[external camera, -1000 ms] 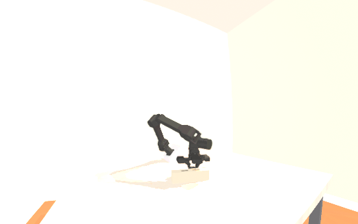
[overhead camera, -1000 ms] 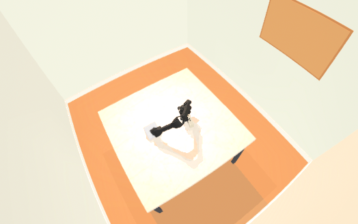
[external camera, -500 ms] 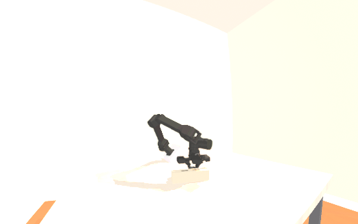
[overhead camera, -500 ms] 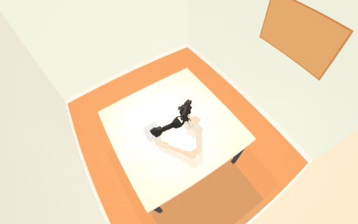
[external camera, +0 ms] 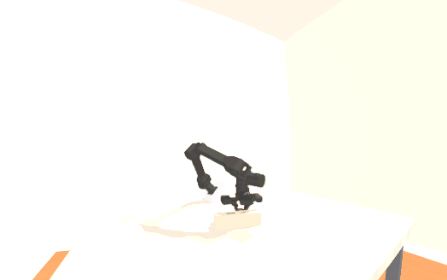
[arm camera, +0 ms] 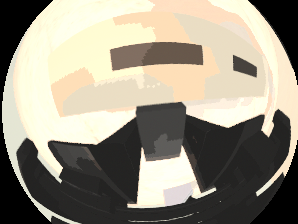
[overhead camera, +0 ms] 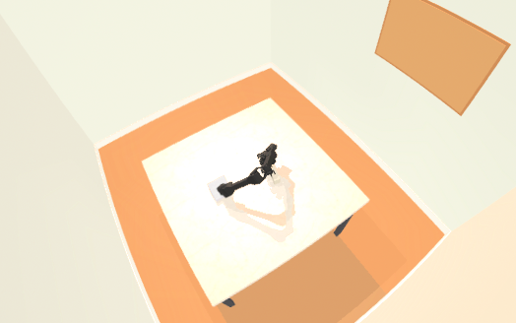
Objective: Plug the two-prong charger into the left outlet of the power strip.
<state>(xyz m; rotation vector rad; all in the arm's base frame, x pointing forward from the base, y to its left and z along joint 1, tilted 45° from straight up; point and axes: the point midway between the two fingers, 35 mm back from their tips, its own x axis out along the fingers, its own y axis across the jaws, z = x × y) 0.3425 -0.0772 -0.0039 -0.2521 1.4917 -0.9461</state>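
The two-prong charger lies 10 mm to the right of my gripper tip, 10 mm ahead of it and 10 mm above it.
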